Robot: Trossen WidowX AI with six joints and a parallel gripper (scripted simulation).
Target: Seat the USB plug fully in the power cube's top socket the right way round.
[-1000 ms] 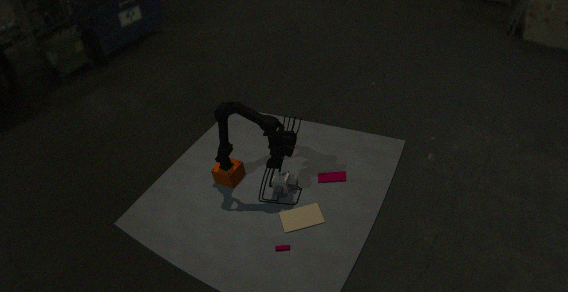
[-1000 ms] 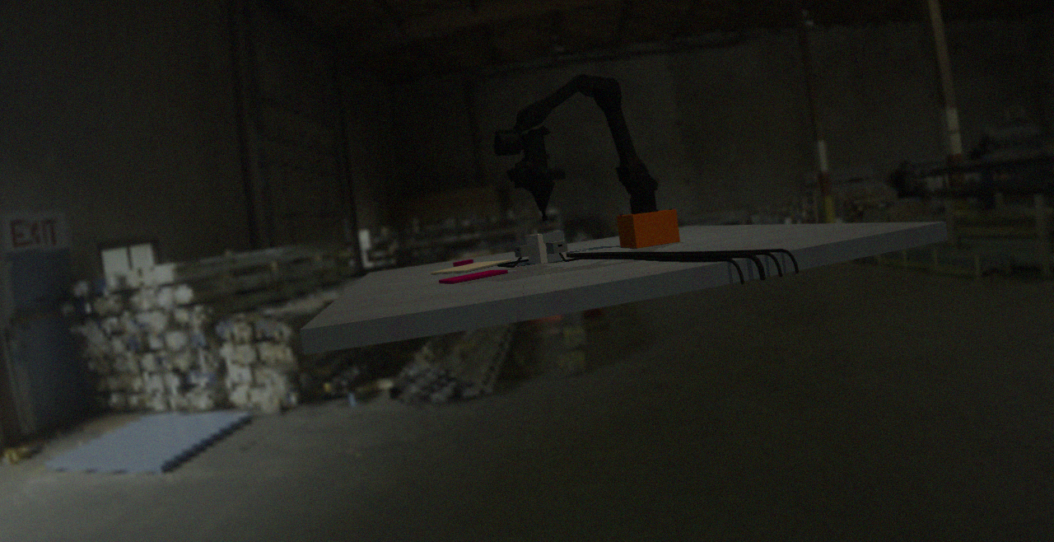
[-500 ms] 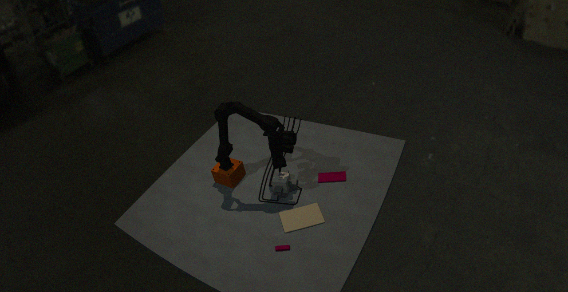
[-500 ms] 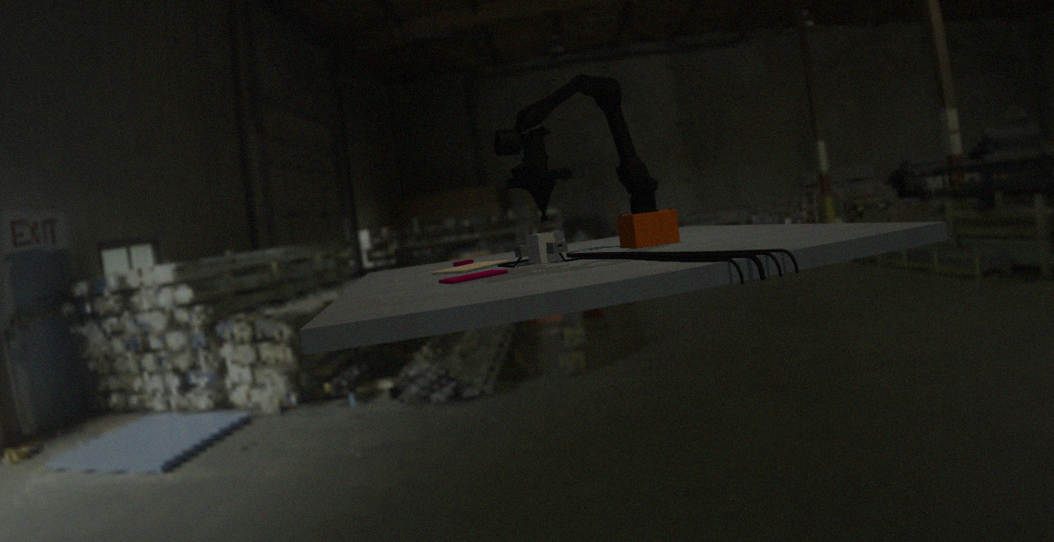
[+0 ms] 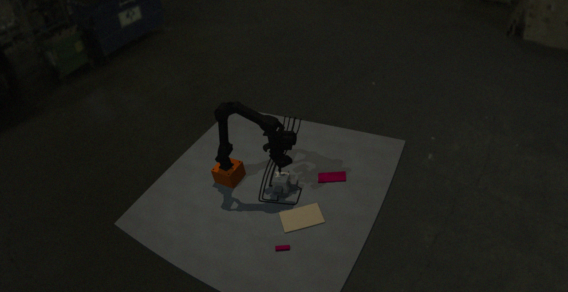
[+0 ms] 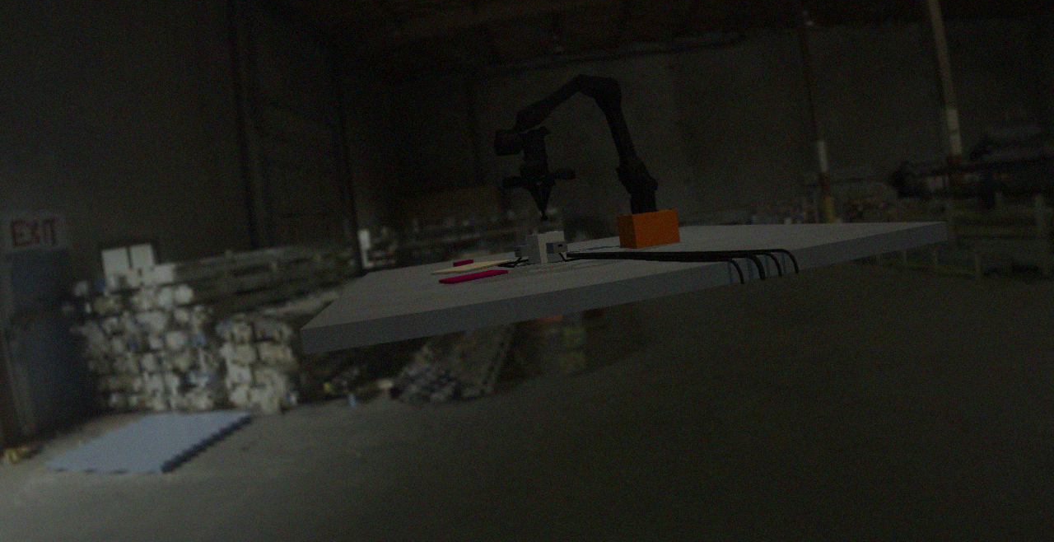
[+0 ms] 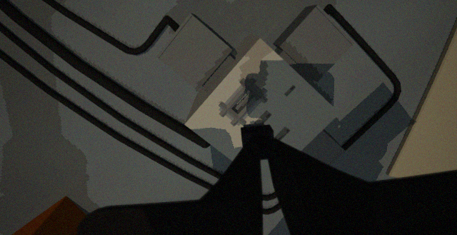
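Now: gripper tip 20 mm above the dark USB plug. From my gripper tip the other things lie so: beige card (210 mm ahead, 140 mm to the right, 130 mm below); magenta block (200 mm ahead, 170 mm to the left, 130 mm below); USB socket (10 mm to the left, 70 mm below).
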